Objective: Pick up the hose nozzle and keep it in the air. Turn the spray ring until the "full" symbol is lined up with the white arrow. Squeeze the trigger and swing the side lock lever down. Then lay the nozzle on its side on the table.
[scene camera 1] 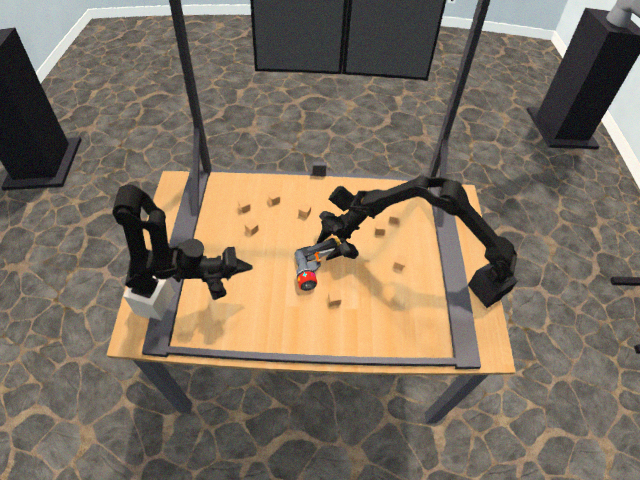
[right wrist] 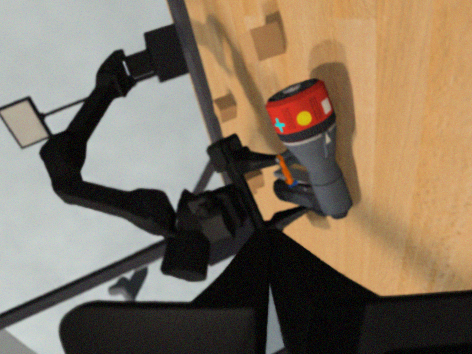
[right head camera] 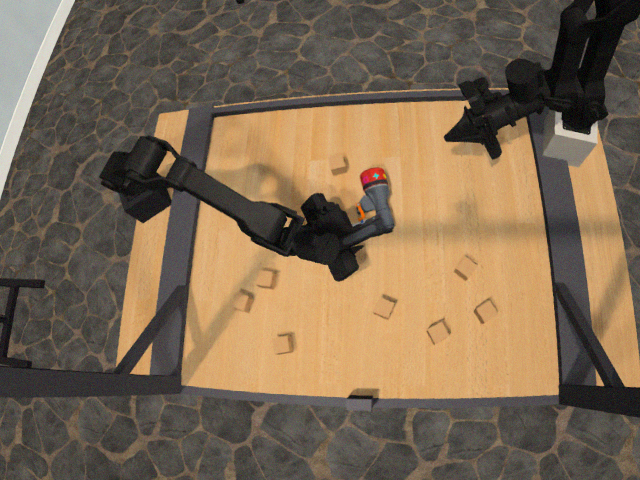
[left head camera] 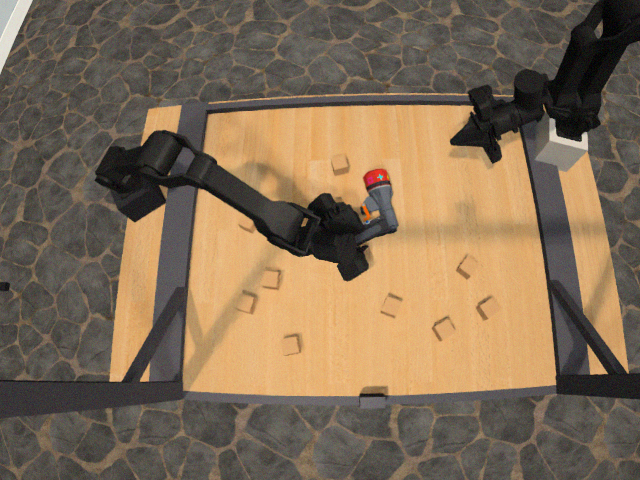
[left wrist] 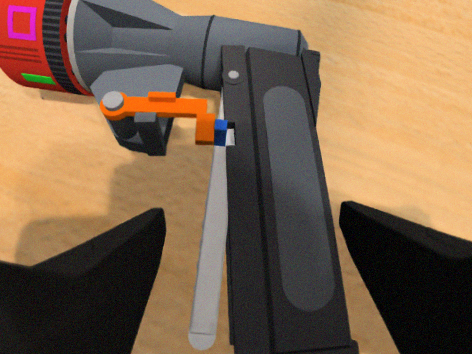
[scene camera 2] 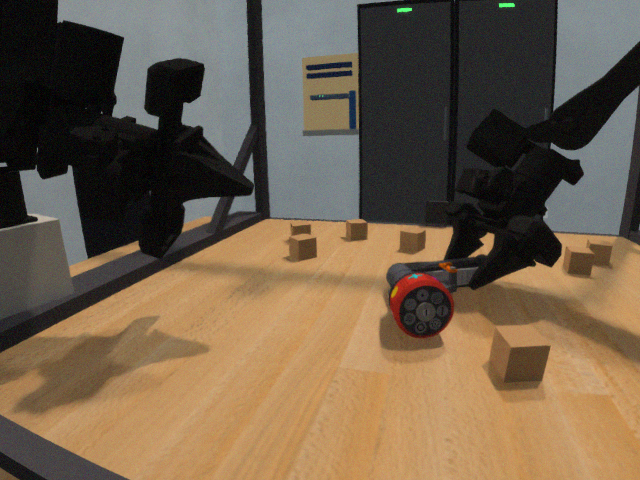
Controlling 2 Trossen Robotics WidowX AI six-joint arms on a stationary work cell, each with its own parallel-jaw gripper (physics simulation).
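Places are measured from the left arm's base along level axes (x ahead, y left, z up), in millimetres.
Pixels of known places: left gripper, between the fingertips: [scene camera 1: 322, 251] [right wrist: 302, 182] [right head camera: 355, 233] [left head camera: 359, 233] [left wrist: 253, 216]; right gripper, between the fingertips: [scene camera 1: 252, 267] [right wrist: 266, 239] [right head camera: 444, 139] [left head camera: 450, 143] [scene camera 2: 252, 190]; left arm's base, origin of its link: [scene camera 1: 497, 275] [right wrist: 152, 59] [right head camera: 134, 186] [left head camera: 128, 183]; right arm's base, origin of its link: [scene camera 1: 145, 286] [right head camera: 576, 120] [left head camera: 568, 127] [scene camera 2: 3, 224].
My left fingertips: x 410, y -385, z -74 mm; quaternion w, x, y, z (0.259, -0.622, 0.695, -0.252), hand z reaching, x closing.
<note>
Ahead of a thing's pixels: the offset from my left fingertips to its top centre. "spot": to the spot under its first point.
The grey hose nozzle {spot: dx +84, dy +34, dz +29 mm} [left head camera: 382, 198] [right head camera: 381, 198] [scene camera 2: 397, 272] [left wrist: 135, 45] [right wrist: 322, 165] is on its side, at or very close above the table. In the right wrist view, the white arrow {dx +120, dy +48, dz +14 mm} [right wrist: 328, 142] points toward the white symbol {spot: dx +127, dy +74, dz +5 mm} [right wrist: 326, 105] on the red spray ring {dx +100, dy +80, dz +47 mm} [right wrist: 300, 106]. In the left wrist view, the grey trigger {dx +6, dy +12, dz +19 mm} [left wrist: 206, 270] stands slightly out from the black handle {spot: dx -2, dy -16, dz +19 mm} [left wrist: 302, 200]; the orange lock lever {dx +35, dy +27, dz +32 mm} [left wrist: 165, 105] reaches the blue tab {spot: dx +23, dy +7, dz +26 mm} [left wrist: 220, 132]. My left gripper [left wrist: 253, 216] [scene camera 2: 460, 272] is open around the handle, with gaps on both sides. My right gripper [left head camera: 451, 142] [scene camera 2: 252, 188] [right wrist: 266, 239] is shut, empty, raised away from the nozzle.
Several small brown cubes lie on the table; one cube {dx +53, dy +170, dz +19 mm} [left head camera: 340, 164] [scene camera 2: 519, 356] is near the spray ring. Others, such as this cube {dx -34, dy -179, dz +19 mm} [left head camera: 391, 305], lie toward the bottom of the left head view. Dark frame rails [left head camera: 173, 258] [scene camera 1: 460, 299] border the table.
</note>
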